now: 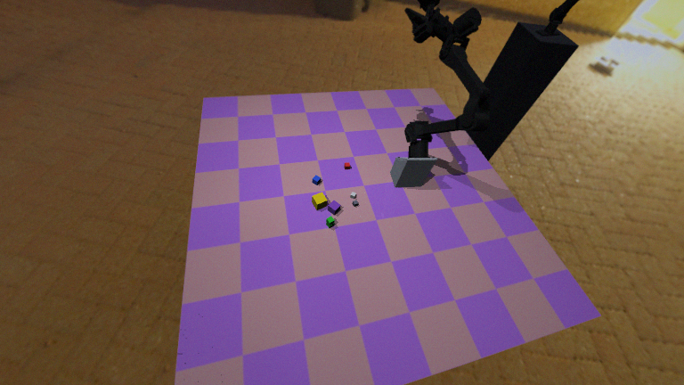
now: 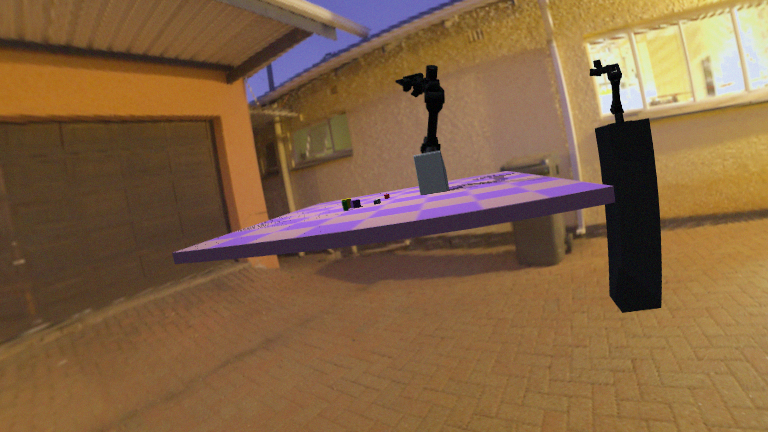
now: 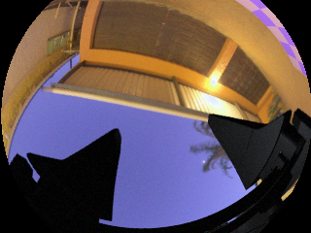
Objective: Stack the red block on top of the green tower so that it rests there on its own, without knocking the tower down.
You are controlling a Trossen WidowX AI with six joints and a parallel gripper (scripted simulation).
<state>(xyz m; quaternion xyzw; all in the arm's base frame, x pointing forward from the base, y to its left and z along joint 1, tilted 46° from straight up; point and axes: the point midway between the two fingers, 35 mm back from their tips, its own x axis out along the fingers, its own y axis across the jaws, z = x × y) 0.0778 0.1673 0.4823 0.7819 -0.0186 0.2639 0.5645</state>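
The red block lies 13 cm ahead of my gripper tip, 17 cm to the left of it and 60 cm below it. Round my gripper tip: dark purple block: 20 cm ahead, 39 cm to the left, 59 cm below; then small blue block: 26 cm ahead, 25 cm to the left, 59 cm below; then yellow block: 25 cm ahead, 36 cm to the left, 59 cm below.
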